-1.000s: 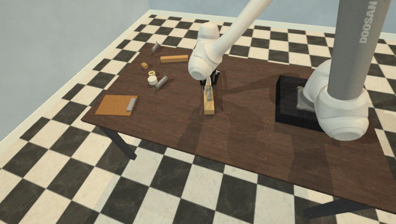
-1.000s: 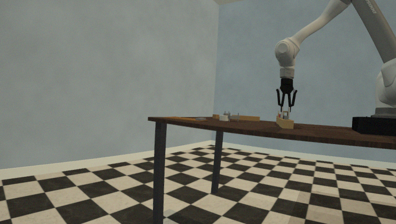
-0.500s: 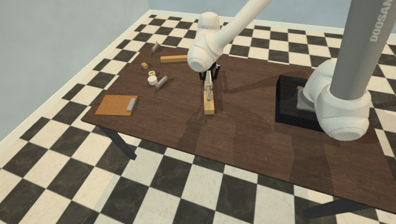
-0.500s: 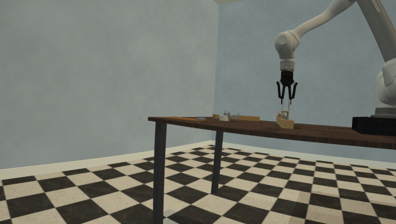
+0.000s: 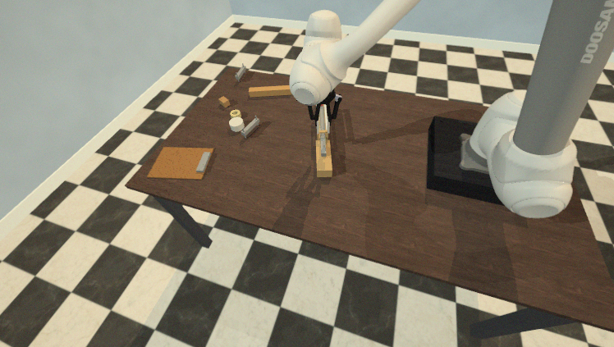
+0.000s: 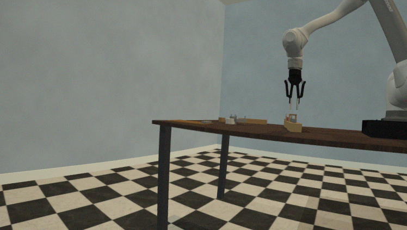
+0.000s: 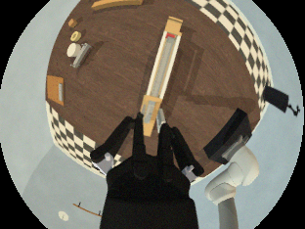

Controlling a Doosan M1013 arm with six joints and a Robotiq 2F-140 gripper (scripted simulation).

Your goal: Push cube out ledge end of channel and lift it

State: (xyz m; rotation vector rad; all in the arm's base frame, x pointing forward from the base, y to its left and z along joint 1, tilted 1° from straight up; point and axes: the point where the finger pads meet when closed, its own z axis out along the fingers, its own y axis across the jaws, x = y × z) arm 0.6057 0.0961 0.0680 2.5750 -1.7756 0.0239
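The red cube is 8 cm ahead of my hand, 22 cm to the right of it and 9 cm below it. Round my hand: yellow ring: 48 cm ahead, 7 cm to the right, 14 cm below; then grey piece: 10 cm below; then wooden channel: 4 cm ahead, 12 cm to the right, 10 cm below.
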